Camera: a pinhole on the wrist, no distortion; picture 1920 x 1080 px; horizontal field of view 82.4 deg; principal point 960.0 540.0 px. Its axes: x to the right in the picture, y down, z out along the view. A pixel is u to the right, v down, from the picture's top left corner.
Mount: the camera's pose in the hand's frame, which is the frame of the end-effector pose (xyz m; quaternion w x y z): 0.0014 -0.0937 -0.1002 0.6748 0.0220 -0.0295 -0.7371
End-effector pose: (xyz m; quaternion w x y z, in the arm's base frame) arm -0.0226 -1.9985 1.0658 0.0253 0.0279 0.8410 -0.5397
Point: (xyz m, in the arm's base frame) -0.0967 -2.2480 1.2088
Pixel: 1557 916
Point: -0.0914 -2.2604 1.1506
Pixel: 1309 859
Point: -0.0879 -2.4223 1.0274
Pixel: 1073 760
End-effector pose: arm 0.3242 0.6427 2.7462 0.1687 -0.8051 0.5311 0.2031
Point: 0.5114 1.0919 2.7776
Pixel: outside the picture
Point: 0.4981 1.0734 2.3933
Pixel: 1373 469
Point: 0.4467 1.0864 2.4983
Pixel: 1366 271
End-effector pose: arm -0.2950 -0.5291 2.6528 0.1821 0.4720 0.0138 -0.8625
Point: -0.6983 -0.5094 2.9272
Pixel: 1004 556
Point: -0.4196 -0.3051 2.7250
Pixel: 1797 323
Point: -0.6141 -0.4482 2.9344
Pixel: 1084 410
